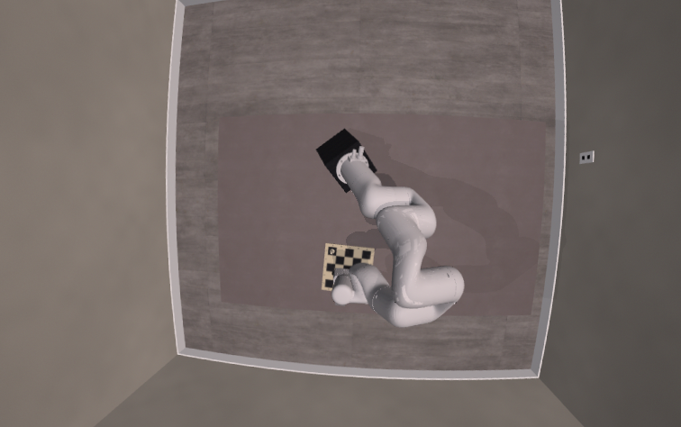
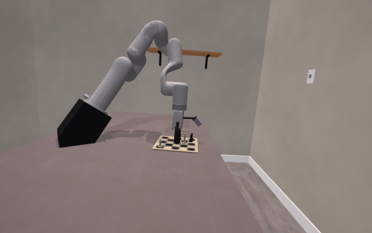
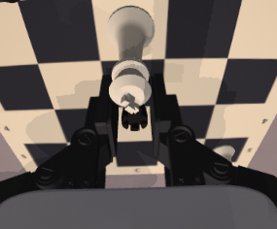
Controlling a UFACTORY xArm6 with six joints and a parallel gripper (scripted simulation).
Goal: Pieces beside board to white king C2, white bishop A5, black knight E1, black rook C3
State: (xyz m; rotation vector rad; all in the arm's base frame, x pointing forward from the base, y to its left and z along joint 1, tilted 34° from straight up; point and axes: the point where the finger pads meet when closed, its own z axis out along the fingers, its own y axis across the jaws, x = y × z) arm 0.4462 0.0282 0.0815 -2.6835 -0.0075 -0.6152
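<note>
My hand is 3 cm above the chessboard. From my hand the other things lie so: white king 4 cm ahead; then black piece 7 cm ahead, 9 cm to the left, 1 cm below; then white bishop 7 cm behind, 8 cm to the right, 1 cm below.
</note>
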